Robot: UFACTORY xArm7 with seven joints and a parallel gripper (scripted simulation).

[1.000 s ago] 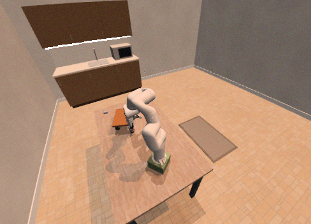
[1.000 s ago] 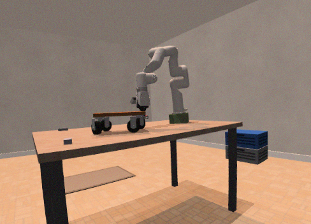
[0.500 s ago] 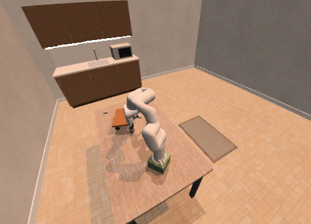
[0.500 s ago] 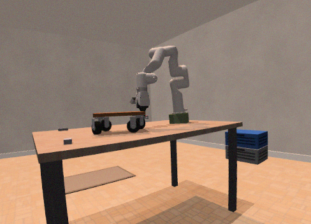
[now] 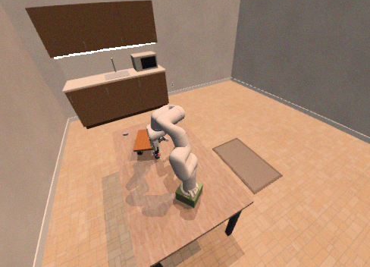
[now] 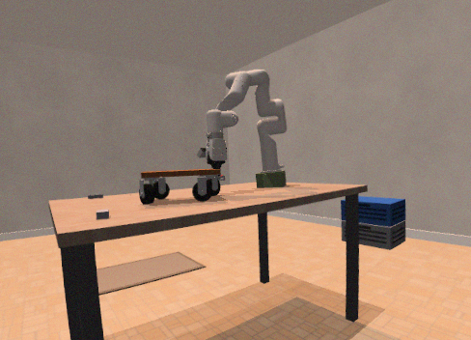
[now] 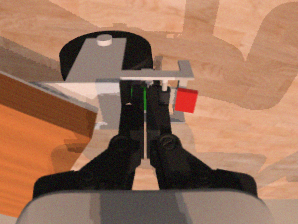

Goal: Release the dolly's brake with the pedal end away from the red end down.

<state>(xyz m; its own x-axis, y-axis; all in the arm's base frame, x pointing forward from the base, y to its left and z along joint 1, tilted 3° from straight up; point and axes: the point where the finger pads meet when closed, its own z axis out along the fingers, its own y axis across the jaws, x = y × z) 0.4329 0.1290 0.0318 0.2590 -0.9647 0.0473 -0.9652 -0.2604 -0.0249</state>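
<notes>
The brake pedal lies 3 cm below my hand and 1 cm behind it.
</notes>
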